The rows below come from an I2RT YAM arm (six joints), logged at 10 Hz.
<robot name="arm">
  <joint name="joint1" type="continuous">
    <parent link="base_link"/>
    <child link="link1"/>
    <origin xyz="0 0 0.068" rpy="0 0 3.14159"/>
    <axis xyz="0 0 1"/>
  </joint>
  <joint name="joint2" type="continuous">
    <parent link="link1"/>
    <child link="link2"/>
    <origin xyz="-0.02 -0.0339 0.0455" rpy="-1.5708 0 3.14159"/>
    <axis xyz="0 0 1"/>
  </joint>
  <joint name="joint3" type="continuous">
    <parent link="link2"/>
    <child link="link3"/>
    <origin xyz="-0.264 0 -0.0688" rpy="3.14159 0 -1.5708"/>
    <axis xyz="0 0 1"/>
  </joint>
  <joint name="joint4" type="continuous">
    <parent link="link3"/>
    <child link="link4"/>
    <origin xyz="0.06 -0.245 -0.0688" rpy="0 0 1.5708"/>
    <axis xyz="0 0 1"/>
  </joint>
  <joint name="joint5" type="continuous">
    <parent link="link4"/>
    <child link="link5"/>
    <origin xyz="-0.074 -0.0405 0.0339" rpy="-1.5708 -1.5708 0"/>
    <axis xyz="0 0 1"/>
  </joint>
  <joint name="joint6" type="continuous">
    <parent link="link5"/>
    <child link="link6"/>
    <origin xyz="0 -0.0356 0.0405" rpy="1.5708 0 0"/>
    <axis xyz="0 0 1"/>
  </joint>
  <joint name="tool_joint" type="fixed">
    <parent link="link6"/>
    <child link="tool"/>
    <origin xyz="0 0 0" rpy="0 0 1.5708"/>
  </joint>
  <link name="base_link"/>
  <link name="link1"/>
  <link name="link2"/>
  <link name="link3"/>
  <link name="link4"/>
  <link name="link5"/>
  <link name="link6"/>
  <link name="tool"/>
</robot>
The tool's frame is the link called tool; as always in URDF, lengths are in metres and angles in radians. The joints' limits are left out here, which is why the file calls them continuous.
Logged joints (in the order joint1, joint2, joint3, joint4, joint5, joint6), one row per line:
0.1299, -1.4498, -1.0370, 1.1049, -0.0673, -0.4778
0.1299, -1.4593, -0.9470, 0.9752, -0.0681, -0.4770
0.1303, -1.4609, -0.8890, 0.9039, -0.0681, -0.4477
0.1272, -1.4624, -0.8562, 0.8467, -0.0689, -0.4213
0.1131, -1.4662, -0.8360, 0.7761, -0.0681, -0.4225
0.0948, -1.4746, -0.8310, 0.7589, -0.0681, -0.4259
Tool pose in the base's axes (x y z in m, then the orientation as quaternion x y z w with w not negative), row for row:
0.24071, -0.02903, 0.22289, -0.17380, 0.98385, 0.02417, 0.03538
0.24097, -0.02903, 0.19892, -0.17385, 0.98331, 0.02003, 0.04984
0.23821, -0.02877, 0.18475, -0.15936, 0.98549, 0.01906, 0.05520
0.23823, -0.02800, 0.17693, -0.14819, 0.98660, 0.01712, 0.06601
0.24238, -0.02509, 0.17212, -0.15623, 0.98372, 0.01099, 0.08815
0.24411, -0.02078, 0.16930, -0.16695, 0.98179, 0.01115, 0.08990
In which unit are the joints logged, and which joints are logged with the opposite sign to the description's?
The joints are logged in radians. Opposite sign: joint1, joint2, joint3, joint4.
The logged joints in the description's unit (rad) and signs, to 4 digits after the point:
-0.1299, 1.4498, 1.0370, -1.1049, -0.0673, -0.4778
-0.1299, 1.4593, 0.9470, -0.9752, -0.0681, -0.4770
-0.1303, 1.4609, 0.8890, -0.9039, -0.0681, -0.4477
-0.1272, 1.4624, 0.8562, -0.8467, -0.0689, -0.4213
-0.1131, 1.4662, 0.8360, -0.7761, -0.0681, -0.4225
-0.0948, 1.4746, 0.8310, -0.7589, -0.0681, -0.4259

